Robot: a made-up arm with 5 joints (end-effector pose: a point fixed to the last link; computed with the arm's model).
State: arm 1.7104 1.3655 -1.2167 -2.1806 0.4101
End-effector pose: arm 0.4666 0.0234 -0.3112 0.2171 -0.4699 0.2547
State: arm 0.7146 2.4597 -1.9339 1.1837 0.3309
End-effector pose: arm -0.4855 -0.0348 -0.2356 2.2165 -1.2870 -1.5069
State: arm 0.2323 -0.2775 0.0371 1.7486 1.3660
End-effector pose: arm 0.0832 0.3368 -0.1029 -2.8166 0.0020 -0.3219
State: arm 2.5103 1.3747 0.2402 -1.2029 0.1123
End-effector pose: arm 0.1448 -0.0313 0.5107 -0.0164 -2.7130 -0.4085
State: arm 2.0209 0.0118 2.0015 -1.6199 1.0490
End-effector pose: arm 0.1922 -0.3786 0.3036 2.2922 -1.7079 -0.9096
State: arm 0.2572 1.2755 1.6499 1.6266 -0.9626
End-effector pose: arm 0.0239 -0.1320 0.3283 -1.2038 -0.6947 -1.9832
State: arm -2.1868 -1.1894 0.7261 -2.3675 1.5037
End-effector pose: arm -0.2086 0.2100 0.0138 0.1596 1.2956 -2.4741
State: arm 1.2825 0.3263 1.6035 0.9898 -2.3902
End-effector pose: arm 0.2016 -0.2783 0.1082 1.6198 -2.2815 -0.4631
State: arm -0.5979 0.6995 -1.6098 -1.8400 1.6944
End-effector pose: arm -0.7111 0.1246 0.2735 0.0295 1.1334 1.6190
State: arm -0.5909 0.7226 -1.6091 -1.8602 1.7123
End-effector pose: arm -0.7112 0.1218 0.2686 0.0053 1.1474 1.6165
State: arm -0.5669 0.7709 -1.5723 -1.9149 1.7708
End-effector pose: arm -0.7112 0.1280 0.2389 -0.0745 1.1514 1.5817
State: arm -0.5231 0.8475 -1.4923 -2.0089 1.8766
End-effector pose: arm -0.7069 0.1417 0.1773 -0.2182 1.1361 1.5066
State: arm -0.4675 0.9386 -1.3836 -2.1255 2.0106
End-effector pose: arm -0.6916 0.1550 0.0935 -0.3971 1.0967 1.4021
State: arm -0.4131 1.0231 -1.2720 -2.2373 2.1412
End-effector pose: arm -0.6641 0.1615 0.0092 -0.5675 1.0407 1.2922
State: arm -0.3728 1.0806 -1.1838 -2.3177 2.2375
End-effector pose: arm -0.6347 0.1632 -0.0531 -0.6897 0.9861 1.2049
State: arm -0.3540 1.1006 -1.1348 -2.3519 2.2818
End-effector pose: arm -0.6165 0.1653 -0.0838 -0.7441 0.9500 1.1588
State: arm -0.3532 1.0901 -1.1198 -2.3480 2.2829
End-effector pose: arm -0.6123 0.1704 -0.0893 -0.7439 0.9336 1.1490
